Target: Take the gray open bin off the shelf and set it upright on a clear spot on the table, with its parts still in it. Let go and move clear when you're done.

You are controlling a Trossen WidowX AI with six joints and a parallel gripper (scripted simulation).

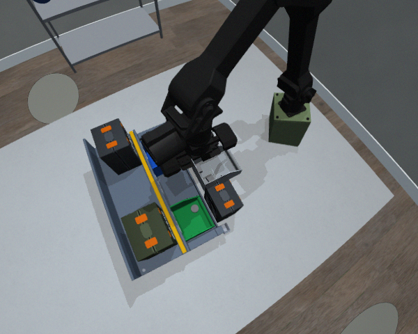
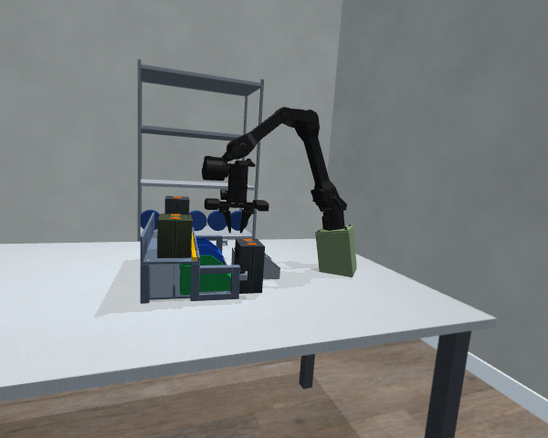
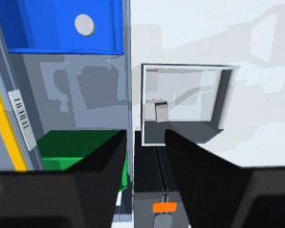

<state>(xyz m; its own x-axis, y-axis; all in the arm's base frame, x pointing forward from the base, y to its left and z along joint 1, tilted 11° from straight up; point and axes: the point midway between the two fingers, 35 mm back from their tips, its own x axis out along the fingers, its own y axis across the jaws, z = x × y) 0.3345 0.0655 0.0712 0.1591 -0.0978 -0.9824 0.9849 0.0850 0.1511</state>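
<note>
Right now the gray open bin is 130 mm below my hand and 70 mm behind it. The rest, counted from my hand: yellow rail (130 mm ahead, 60 mm below, 10 mm to the left); blue bin (120 mm below, 100 mm to the right, 100 mm ahead); green bin (120 mm to the left, 120 mm below, 90 mm ahead).
</note>
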